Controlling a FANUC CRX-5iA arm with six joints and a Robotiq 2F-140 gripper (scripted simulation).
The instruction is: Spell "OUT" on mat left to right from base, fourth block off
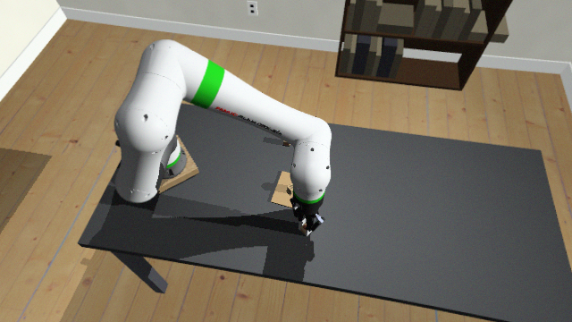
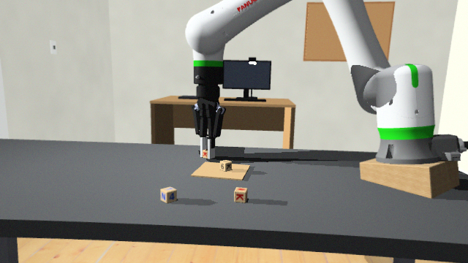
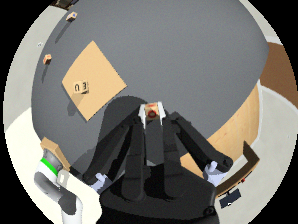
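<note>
Right now the tan mat is 9 cm behind my hand, 13 cm to the left of it and 3 cm below it.
</note>
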